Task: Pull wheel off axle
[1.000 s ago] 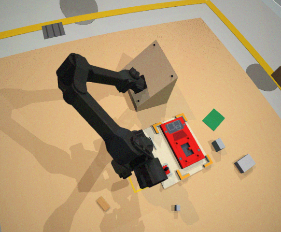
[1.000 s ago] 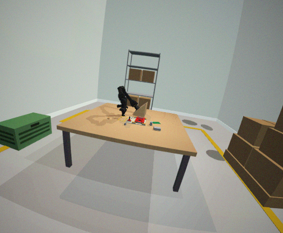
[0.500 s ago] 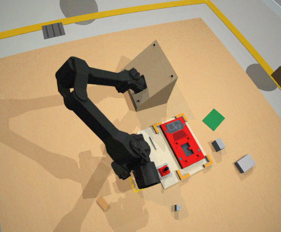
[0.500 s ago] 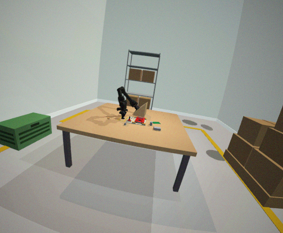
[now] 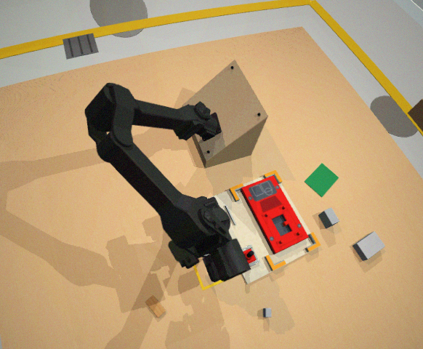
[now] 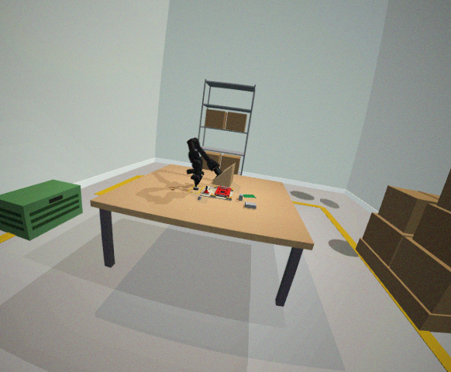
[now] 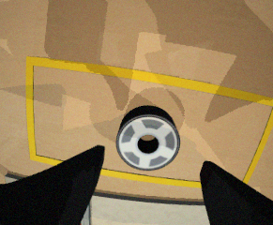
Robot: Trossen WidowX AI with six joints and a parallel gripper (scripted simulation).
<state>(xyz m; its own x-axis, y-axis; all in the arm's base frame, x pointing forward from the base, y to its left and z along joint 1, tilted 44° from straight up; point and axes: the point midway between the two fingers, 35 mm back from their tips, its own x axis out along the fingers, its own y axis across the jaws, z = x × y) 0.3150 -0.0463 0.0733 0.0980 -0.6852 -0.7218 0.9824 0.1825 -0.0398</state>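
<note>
The wheel lies 20 mm below my gripper tip. From my gripper tip the other things lie so: green square: 400 mm to the left, 120 mm behind, 30 mm below; small wooden block: 150 mm to the right, 110 mm ahead, 30 mm below; small grey cube: 190 mm ahead, 110 mm to the left, 20 mm below.
</note>
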